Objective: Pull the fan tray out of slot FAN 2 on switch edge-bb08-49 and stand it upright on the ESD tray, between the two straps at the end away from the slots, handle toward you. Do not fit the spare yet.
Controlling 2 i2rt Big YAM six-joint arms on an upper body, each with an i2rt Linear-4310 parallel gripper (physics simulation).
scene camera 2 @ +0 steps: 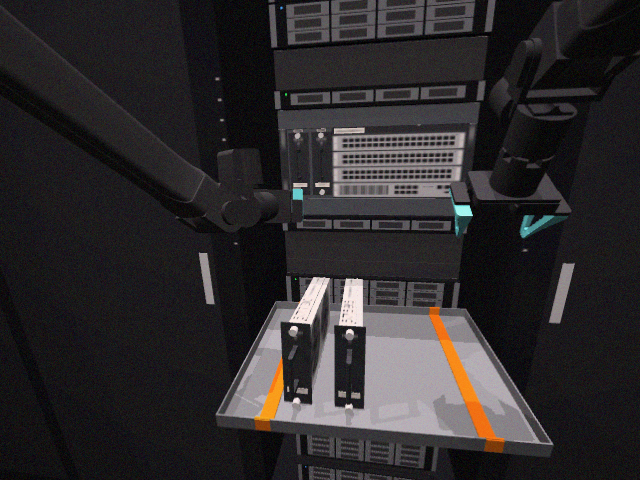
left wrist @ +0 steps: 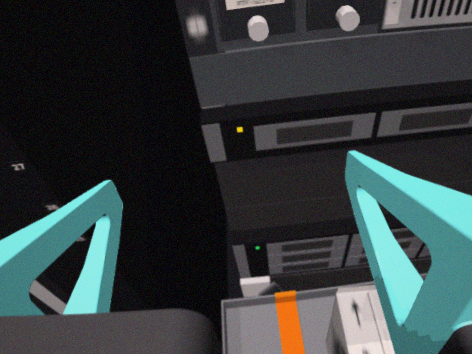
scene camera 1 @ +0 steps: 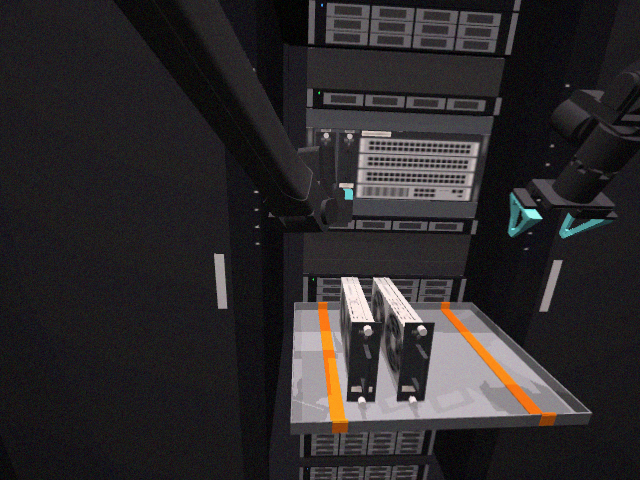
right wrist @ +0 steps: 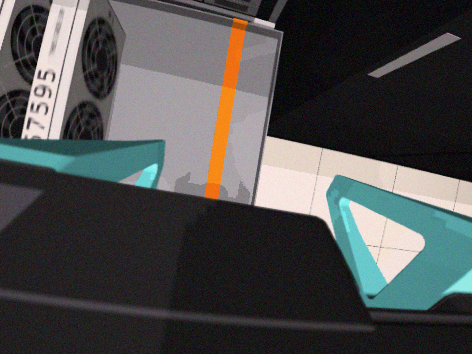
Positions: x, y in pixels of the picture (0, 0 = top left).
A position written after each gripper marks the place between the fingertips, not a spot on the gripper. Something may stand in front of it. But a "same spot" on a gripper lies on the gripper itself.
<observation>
The right gripper shows in scene camera 2, in scene camera 1 and in the right wrist view (252, 168); in the left wrist view it is out of frame. One and the same spot on a switch: (scene camera 2: 421, 161) is (scene camera 1: 440, 167). One and the same spot on the right gripper: (scene camera 1: 520, 198) is (scene camera 2: 453, 193).
</observation>
